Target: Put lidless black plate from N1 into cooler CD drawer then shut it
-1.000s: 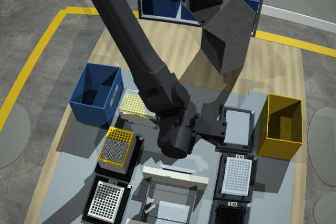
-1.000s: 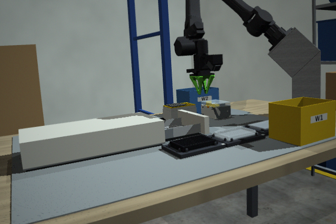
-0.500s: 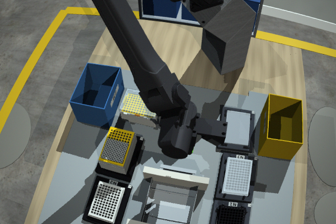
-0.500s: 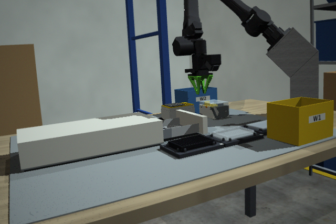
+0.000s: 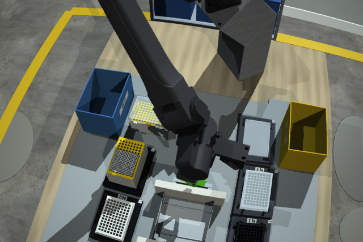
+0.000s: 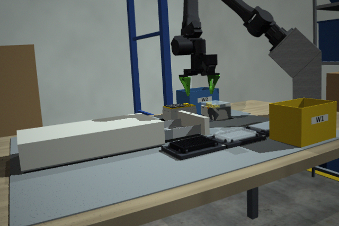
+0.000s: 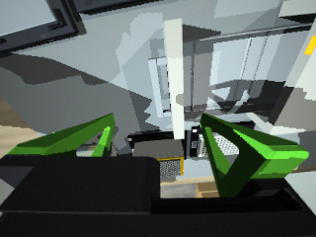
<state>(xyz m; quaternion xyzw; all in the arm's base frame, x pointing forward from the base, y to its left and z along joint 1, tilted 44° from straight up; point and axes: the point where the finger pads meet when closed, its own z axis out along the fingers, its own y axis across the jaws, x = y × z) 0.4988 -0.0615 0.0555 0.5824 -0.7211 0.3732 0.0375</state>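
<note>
Now: hand 180 mm short of the black plate, 140 mm to the right of it and 130 mm above it. Also, from my hand: yellow tube rack (200 mm to the right, 90 mm below, 80 mm behind); then clear plate (180 mm to the left, 130 mm below, 20 mm ahead); then drawer (150 mm ahead, 120 mm below, 40 mm to the right).
</note>
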